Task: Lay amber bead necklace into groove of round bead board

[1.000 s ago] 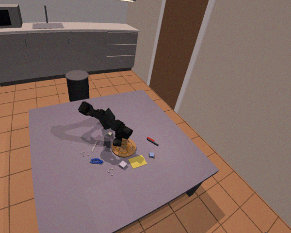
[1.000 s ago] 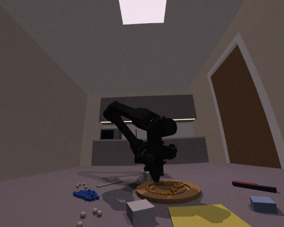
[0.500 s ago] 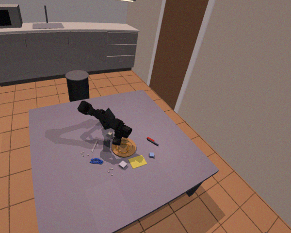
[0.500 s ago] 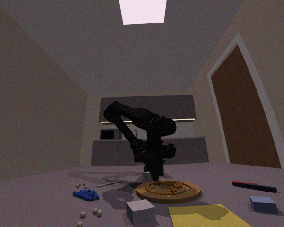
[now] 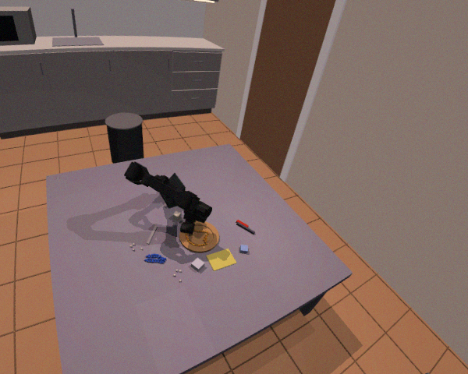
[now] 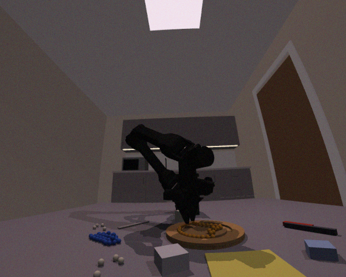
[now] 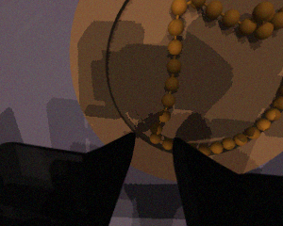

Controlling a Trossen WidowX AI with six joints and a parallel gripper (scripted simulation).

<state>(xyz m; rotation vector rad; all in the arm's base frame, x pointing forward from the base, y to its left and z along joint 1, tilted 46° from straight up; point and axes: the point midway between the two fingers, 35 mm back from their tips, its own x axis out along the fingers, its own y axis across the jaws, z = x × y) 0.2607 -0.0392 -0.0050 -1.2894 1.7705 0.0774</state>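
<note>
My gripper tip is 60 mm short of the round wooden bead board, 30 mm to the right of it and 10 mm above it. Also, from my gripper tip: grey block: 210 mm ahead, 70 mm to the right; yellow pad: 230 mm ahead, 50 mm to the left, 20 mm below; thin rod: 180 mm to the right, 60 mm behind, 10 mm below.
</note>
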